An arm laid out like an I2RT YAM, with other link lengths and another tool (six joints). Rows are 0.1 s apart.
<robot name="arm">
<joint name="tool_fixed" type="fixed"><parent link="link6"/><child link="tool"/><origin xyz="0.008 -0.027 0.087" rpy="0 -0.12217 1.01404"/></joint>
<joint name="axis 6" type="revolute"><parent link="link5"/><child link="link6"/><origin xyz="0.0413 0 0.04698" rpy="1.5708 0 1.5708"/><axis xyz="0 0 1"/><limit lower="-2.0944" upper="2.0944"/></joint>
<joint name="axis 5" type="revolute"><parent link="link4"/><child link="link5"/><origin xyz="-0.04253 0.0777 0.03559" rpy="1.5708 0 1.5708"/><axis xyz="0 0 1"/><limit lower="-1.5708" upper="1.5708"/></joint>
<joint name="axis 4" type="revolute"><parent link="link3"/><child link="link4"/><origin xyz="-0.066 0.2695 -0.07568"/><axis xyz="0 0 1"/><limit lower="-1.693" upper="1.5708"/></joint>
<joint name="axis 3" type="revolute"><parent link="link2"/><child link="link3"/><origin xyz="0.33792 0 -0.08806" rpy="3.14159 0 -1.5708"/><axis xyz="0 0 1"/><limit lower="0" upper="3.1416"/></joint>
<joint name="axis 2" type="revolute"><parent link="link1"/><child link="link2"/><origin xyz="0.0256 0.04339 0.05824" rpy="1.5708 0 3.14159"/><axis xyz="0 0 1"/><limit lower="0" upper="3.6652"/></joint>
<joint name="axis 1" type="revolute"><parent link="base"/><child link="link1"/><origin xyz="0 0 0.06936"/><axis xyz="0 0 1"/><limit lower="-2.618" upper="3.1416"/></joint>
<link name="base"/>
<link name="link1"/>
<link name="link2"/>
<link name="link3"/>
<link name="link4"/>
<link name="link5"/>
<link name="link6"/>
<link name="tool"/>
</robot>
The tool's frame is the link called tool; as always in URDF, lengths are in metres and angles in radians.
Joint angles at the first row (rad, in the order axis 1, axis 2, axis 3, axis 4, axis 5, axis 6):
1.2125, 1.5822, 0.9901, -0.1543, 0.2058, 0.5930
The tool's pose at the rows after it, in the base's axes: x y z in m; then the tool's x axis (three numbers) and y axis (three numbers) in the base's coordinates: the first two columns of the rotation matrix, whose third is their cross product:
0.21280 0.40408 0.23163 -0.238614 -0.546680 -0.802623 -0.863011 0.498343 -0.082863
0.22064 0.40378 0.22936 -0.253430 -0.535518 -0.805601 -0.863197 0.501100 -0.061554
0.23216 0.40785 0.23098 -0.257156 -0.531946 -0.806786 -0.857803 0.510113 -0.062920
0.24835 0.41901 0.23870 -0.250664 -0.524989 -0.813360 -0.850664 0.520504 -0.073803
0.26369 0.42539 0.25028 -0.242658 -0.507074 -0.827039 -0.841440 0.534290 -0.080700
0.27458 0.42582 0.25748 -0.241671 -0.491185 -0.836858 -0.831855 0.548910 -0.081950
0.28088 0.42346 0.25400 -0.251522 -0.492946 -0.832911 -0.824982 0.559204 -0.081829
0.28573 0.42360 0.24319 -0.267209 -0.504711 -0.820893 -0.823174 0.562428 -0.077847
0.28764 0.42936 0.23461 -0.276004 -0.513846 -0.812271 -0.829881 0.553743 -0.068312
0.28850 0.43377 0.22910 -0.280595 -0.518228 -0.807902 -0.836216 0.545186 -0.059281
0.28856 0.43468 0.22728 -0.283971 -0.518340 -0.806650 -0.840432 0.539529 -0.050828
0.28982 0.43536 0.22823 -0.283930 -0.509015 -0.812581 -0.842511 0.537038 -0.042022
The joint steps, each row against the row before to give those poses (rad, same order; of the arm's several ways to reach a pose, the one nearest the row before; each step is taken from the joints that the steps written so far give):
-0.0248, 0.0397, 0.0077, 0.0130, -0.0469, 0.0008
-0.0244, 0.0091, 0.0007, 0.0141, -0.0305, -0.0004
-0.0214, 0.0233, 0.0302, -0.0038, -0.0069, -0.0088
-0.0209, 0.0396, 0.0660, -0.0134, 0.0015, -0.0152
-0.0225, 0.0214, 0.0529, -0.0061, 0.0004, -0.0123
-0.0191, 0.0073, 0.0245, 0.0011, -0.0004, -0.0042
-0.0134, 0.0087, 0.0019, -0.0003, -0.0007, 0.0004
-0.0099, 0.0221, 0.0000, 0.0004, -0.0073, 0.0015
-0.0015, 0.0271, 0.0118, 0.0000, -0.0156, 0.0004
-0.0008, 0.0180, 0.0077, 0.0026, -0.0145, -0.0003
-0.0023, 0.0038, 0.0003, 0.0012, -0.0126, 0.0000
-0.0042, 0.0000, -0.0015, 0.0114, -0.0115, 0.0007

